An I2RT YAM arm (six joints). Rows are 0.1 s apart.
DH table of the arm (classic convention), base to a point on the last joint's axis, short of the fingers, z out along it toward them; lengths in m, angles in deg. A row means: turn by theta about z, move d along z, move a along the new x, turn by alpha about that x. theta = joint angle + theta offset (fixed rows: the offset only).
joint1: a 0.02  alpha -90  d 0.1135  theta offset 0
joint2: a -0.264  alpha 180  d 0  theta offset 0
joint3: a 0.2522  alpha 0  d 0  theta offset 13.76
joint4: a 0.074  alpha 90  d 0  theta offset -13.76
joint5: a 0  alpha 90  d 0  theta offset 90
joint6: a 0  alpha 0  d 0.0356  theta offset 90
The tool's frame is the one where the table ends.
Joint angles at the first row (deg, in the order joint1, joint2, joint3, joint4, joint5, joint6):
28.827 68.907 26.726 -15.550 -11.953 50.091
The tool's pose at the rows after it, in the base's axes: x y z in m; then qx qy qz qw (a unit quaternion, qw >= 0):
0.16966 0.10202 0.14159 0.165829 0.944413 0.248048 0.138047
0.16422 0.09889 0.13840 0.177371 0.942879 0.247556 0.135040
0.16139 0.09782 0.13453 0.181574 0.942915 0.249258 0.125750
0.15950 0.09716 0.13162 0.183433 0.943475 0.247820 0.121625
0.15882 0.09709 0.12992 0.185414 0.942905 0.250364 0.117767
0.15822 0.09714 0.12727 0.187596 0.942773 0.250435 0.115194
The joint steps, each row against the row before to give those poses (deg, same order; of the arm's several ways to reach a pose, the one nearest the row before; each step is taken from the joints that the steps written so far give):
0.088 -0.701 -1.671 -0.268 0.171 2.024
0.000 -1.318 -1.494 -0.004 0.180 1.319
0.002 -0.002 -0.881 0.265 -0.699 0.618
0.086 0.082 -0.618 0.259 -0.091 0.265
0.002 0.180 -0.350 0.441 -0.436 0.353
0.086 0.436 -0.442 0.707 -0.092 0.348

